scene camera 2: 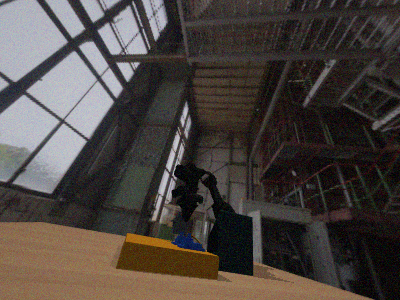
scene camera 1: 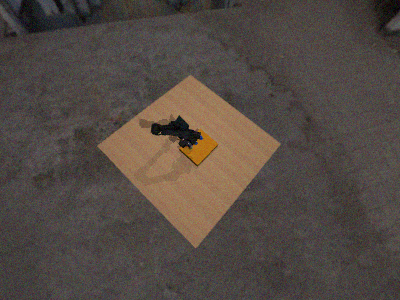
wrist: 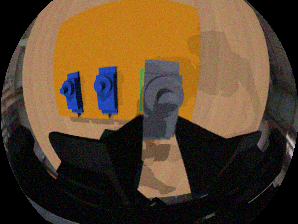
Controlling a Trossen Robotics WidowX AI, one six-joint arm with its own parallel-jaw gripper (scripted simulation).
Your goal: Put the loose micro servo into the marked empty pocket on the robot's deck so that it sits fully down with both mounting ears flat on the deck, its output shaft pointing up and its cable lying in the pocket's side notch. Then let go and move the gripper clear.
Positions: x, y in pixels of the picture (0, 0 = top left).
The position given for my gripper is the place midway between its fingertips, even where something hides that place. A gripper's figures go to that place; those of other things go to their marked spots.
Labels:
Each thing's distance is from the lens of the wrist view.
my gripper (wrist: 158, 119): 0.10 m
micro servo (wrist: 163, 94): 0.06 m

